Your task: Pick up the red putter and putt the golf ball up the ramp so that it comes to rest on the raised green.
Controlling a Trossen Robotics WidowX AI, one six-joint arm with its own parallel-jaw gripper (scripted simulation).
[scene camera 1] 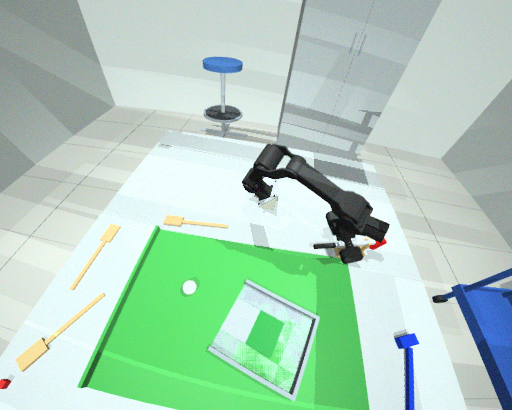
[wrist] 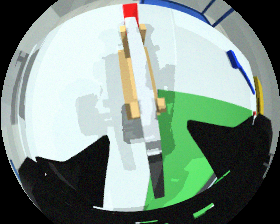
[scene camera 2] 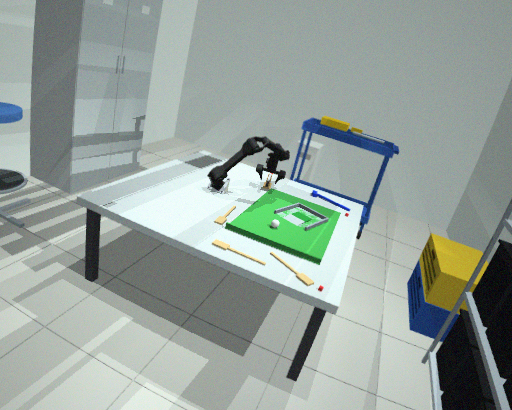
Labels:
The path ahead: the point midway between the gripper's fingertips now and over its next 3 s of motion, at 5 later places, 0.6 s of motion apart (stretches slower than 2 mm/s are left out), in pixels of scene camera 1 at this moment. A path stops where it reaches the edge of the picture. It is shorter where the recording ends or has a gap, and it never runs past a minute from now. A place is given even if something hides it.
My gripper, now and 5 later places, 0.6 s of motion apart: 338,246; 336,249; 340,244; 344,236; 319,245; 276,247

